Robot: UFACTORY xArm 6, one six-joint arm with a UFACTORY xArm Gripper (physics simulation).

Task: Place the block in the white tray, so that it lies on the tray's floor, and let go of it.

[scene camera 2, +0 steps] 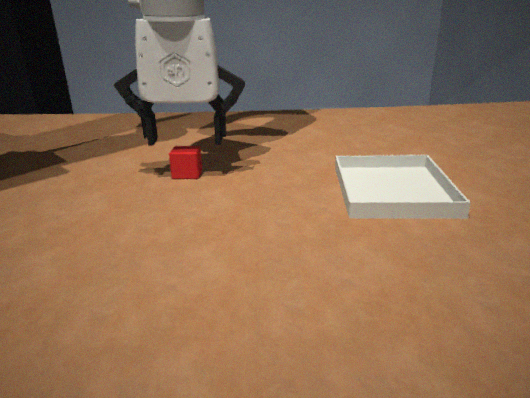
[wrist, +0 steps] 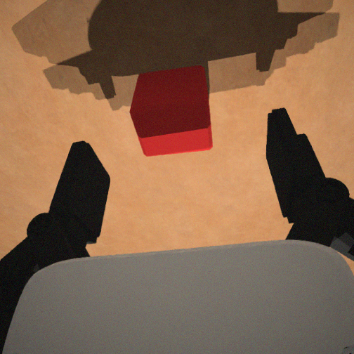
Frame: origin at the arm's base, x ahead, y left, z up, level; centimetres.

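Seen in the pictures: gripper, fingertip midpoint: (scene camera 2: 186, 142).
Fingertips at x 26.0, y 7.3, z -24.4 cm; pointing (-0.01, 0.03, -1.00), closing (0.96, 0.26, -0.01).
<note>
A point is followed by its place in that frame.
A red block (scene camera 2: 185, 163) {x 26.3, y 5.7, z -27.0 cm} (wrist: 172, 105) rests upright on the table, left of the middle in the scene view. The white tray (scene camera 2: 409, 210) {x 56.2, y -1.0, z -28.3 cm} is a shallow square with low walls at the right of the scene view; its floor shows no block, and the tray does not show in the wrist view. My gripper (scene camera 2: 185, 142) {x 26.0, y 7.3, z -24.4 cm} (wrist: 179, 146) is open with nothing between its fingers. Its fingertips are above the table, a little higher than the block's top in the scene view. In the wrist view the block appears between and slightly beyond the fingertips, touching neither.
The brown table top (scene camera 2: 250, 290) {x 42.7, y -18.8, z -29.3 cm} (wrist: 185, 205) carries the block and the tray. Dark shadows of the arm and gripper fall around and behind the block. A blue-grey wall (scene camera 2: 325, 50) stands behind the table's far edge, with a dark area at the far left.
</note>
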